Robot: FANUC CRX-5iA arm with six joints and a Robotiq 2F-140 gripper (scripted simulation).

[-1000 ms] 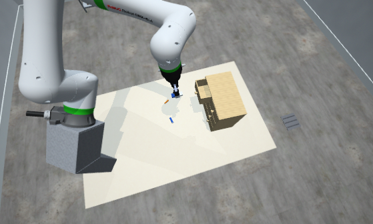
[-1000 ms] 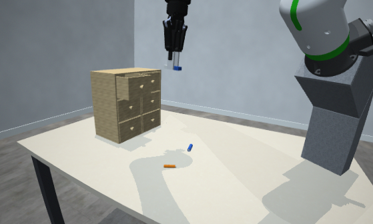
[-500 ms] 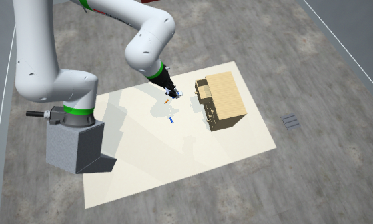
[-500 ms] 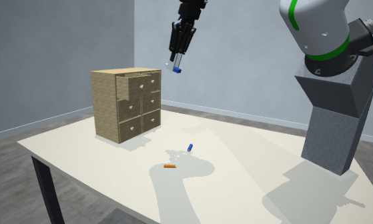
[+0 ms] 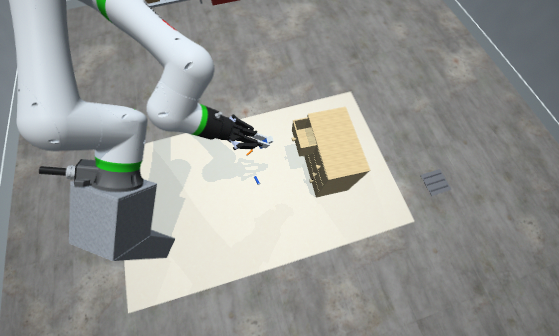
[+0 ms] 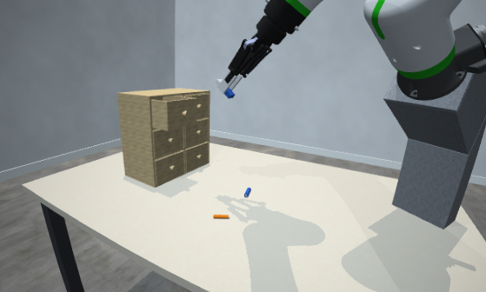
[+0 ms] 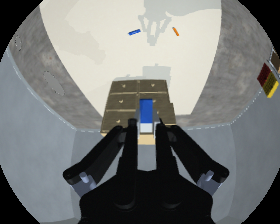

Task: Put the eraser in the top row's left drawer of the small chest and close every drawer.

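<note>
The eraser lies 2 cm ahead of my hand and 2 cm below it. Also, from my hand: blue cylinder: 5 cm behind, 5 cm to the right, 35 cm below; then orange stick: 8 cm behind, 12 cm to the left, 35 cm below.
</note>
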